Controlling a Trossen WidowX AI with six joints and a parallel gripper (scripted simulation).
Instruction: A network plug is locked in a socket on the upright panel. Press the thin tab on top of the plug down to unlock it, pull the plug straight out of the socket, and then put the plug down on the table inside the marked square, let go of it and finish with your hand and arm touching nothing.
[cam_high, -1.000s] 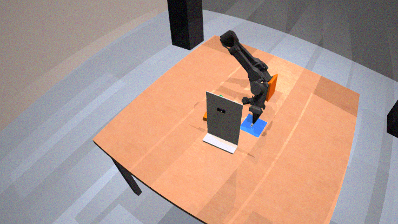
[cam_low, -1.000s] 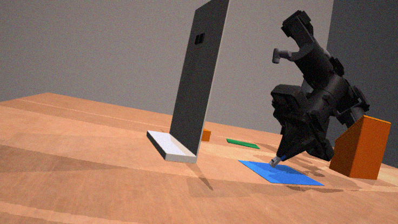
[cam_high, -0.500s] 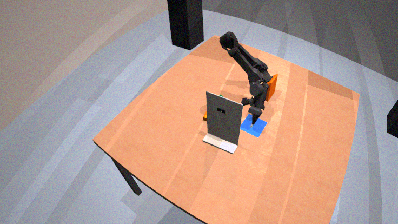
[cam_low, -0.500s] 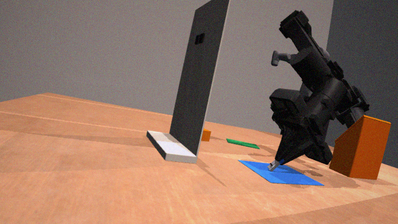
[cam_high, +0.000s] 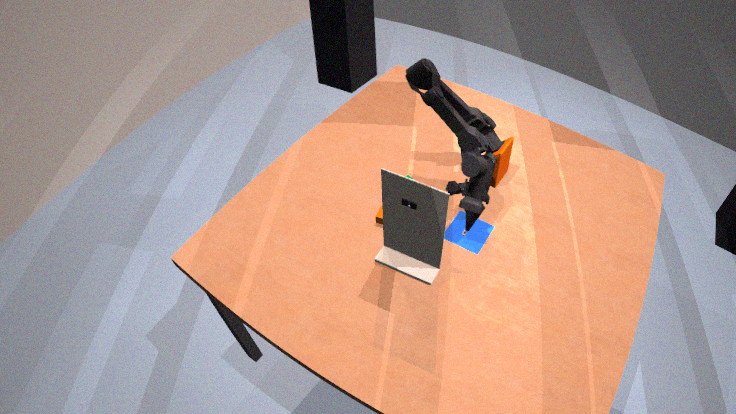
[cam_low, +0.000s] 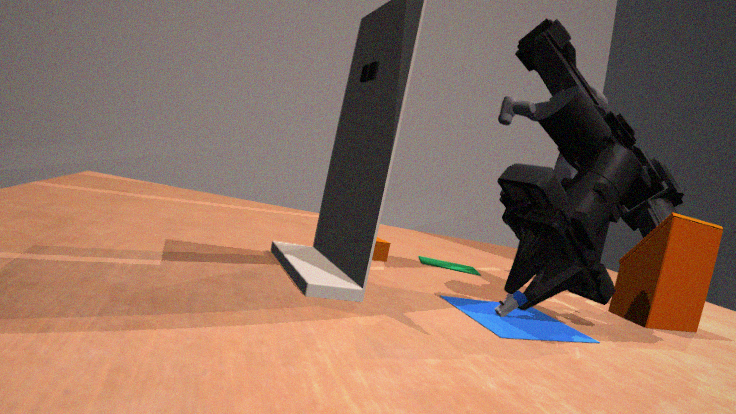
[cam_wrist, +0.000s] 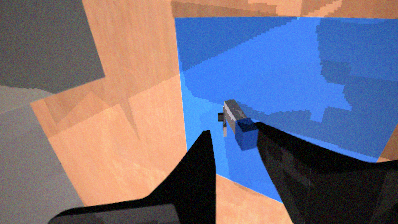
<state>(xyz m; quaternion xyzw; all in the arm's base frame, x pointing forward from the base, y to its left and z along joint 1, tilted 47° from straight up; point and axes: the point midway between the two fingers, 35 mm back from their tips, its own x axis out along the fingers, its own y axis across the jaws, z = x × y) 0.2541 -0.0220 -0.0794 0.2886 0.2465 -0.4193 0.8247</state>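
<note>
Right now my gripper tip is right at the blue network plug. Round my gripper tip: grey upright panel (170 mm ahead, 110 mm above, 90 mm to the right); blue marked square (20 mm below, 10 mm behind); small orange cube (230 mm to the right, 80 mm ahead, 10 mm below).
</note>
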